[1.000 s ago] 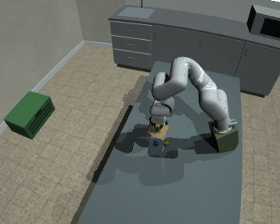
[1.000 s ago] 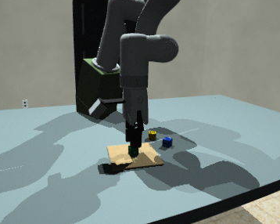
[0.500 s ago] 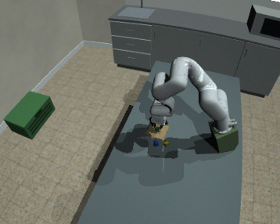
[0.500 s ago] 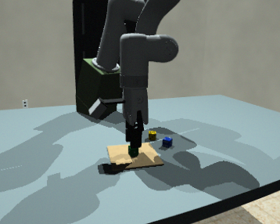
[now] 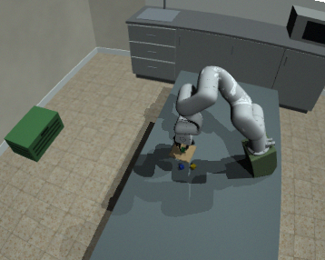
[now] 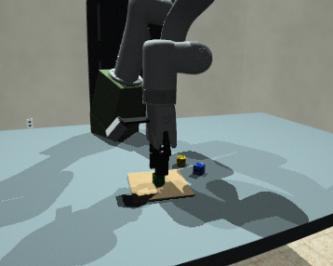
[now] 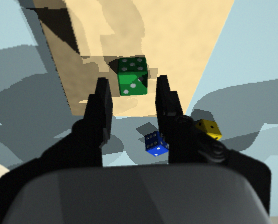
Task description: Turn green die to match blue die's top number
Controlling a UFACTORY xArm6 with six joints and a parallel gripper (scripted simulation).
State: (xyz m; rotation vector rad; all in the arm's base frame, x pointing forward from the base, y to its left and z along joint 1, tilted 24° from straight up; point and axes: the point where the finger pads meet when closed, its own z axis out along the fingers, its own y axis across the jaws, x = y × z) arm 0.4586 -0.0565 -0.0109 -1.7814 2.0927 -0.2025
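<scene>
The green die lies 4 cm below my hand. The rest, counted from my hand: yellow die 8 cm behind, 11 cm to the left, 4 cm below; then tan mat 5 cm below; then blue die 1 cm behind, 13 cm to the left, 4 cm below.
</scene>
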